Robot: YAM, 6 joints.
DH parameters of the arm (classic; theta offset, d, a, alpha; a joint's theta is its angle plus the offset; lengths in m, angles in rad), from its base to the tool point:
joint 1: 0 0.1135 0.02 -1.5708
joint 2: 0 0 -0.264 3.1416
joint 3: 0.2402 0 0.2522 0
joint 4: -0.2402 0 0.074 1.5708
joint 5: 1.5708 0 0 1.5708
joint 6: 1.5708 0.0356 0 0
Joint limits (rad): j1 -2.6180..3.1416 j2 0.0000..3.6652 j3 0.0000..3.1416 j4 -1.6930..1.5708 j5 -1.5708..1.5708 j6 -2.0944..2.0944
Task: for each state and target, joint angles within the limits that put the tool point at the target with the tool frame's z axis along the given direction. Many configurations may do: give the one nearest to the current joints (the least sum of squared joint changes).
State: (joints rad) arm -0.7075 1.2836 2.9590 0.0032 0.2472 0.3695
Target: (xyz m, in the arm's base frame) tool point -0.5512 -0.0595 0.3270 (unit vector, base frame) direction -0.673 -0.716 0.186
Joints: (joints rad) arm 0.0644 0.4925 3.1393 0.2411 0.7357 0.3695
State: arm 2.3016 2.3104 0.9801 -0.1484 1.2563 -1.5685
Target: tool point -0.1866 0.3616 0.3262 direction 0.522 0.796 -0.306
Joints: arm 2.1227 1.8017 1.6062 -0.4526 1.0391 -1.5685
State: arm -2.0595 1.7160 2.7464 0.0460 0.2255 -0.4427
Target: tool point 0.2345 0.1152 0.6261 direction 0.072 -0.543 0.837
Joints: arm -2.6160 0.8139 2.6625 -0.5238 -0.5302 -0.4427
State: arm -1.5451 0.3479 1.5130 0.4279 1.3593 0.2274
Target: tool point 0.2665 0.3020 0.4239 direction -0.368 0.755 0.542
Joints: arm -2.3643 0.0021 1.8085 0.2224 0.9216 0.2274
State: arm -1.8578 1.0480 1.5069 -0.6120 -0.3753 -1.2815
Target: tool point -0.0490 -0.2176 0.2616 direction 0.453 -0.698 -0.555
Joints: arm -1.8966 1.1042 0.8095 -0.5268 -0.7108 -1.2815
